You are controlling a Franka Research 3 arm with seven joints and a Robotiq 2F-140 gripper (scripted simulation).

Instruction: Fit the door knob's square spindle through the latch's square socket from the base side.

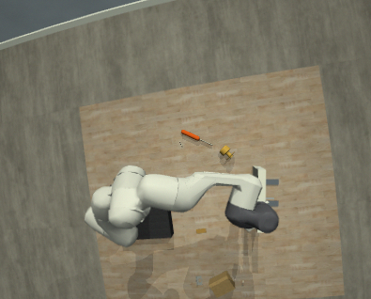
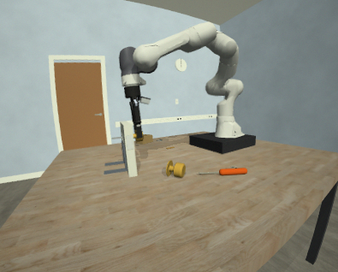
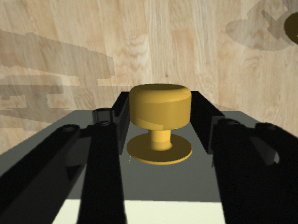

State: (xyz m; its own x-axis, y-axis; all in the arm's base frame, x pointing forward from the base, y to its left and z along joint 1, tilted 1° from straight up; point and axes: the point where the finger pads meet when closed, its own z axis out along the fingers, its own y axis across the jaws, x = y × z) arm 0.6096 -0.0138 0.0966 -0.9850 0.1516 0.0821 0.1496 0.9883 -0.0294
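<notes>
The brass door knob lies 40 mm ahead of my hand, 20 mm below it and 10 mm to the right of it. The rest, counted from my hand: brass knob: 240 mm to the left, 140 mm below, 60 mm behind; then screw: 320 mm to the left, 310 mm behind, 170 mm below; then cardboard box: 510 mm to the right, 210 mm behind, 140 mm below.
</notes>
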